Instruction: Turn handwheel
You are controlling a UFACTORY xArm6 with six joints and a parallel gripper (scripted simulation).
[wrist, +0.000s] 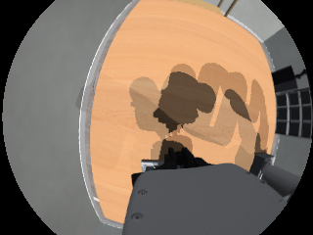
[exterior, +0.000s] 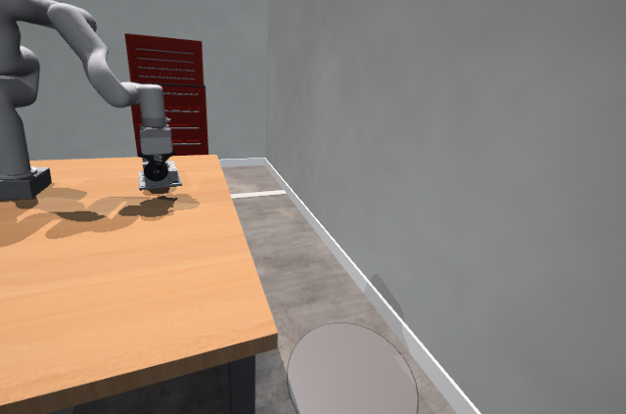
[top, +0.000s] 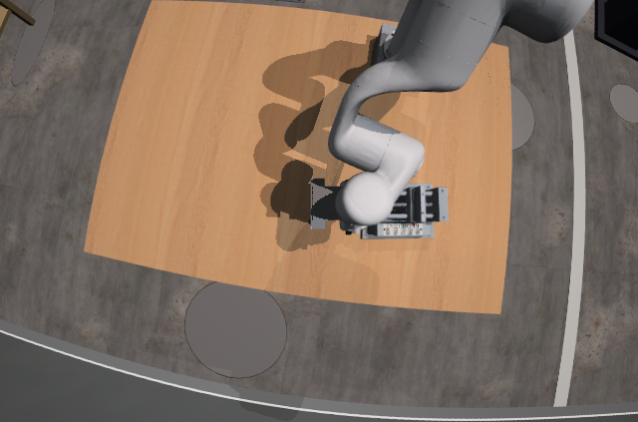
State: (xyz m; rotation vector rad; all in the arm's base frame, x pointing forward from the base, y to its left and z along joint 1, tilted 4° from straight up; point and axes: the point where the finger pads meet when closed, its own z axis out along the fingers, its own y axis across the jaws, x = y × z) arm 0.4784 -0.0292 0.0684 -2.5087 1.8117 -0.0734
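Right now the black handwheel is 10 mm behind my hand, 20 mm to the left of it and 10 mm below it. Also, from my hand: stop: 50 mm behind, 170 mm to the left, 10 mm below.
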